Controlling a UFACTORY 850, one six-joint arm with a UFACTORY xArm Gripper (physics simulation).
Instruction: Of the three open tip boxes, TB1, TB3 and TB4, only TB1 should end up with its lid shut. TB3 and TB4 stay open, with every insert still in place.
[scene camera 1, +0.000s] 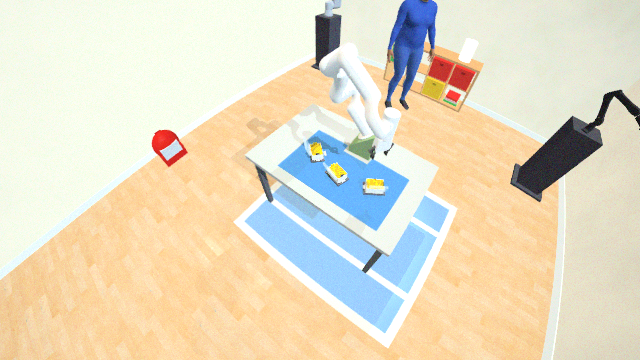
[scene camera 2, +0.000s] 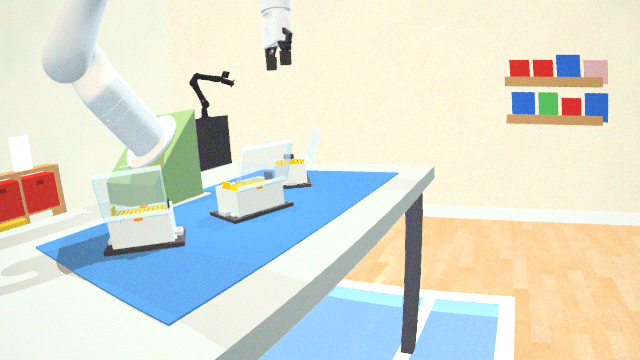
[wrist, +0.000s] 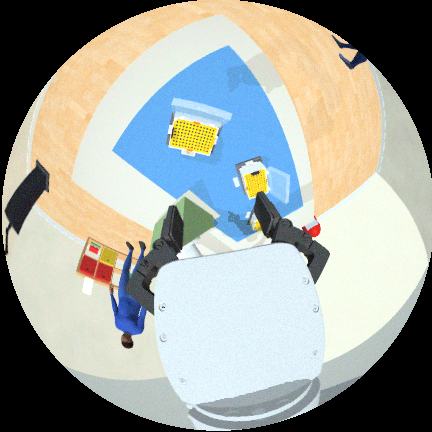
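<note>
Three white tip boxes with yellow inserts stand on the blue mat, all with clear lids raised; I cannot read labels to tell TB1, TB3 and TB4 apart. The left box (scene camera 1: 316, 152) (scene camera 2: 142, 234) is nearest in scene camera 2 and partly hidden by a finger in the wrist view. The middle box (scene camera 1: 337, 173) (scene camera 2: 251, 201) (wrist: 255, 183) has its lid out to the right in the wrist view. The right box (scene camera 1: 374, 187) (scene camera 2: 295, 175) (wrist: 193, 136) shows largest there, its lid above it. My gripper (scene camera 1: 380, 153) (scene camera 2: 278, 65) (wrist: 217, 206) is open and empty, high above the table.
The blue mat (scene camera 1: 355, 207) (scene camera 2: 210, 270) (wrist: 220, 75) lies on the pale table (scene camera 1: 407, 215) (scene camera 2: 310, 265) (wrist: 95, 170). The green arm base (scene camera 1: 361, 148) (scene camera 2: 185, 165) (wrist: 195, 220) stands at the table's back edge, beside the mat. The boxes' raised lids stick up.
</note>
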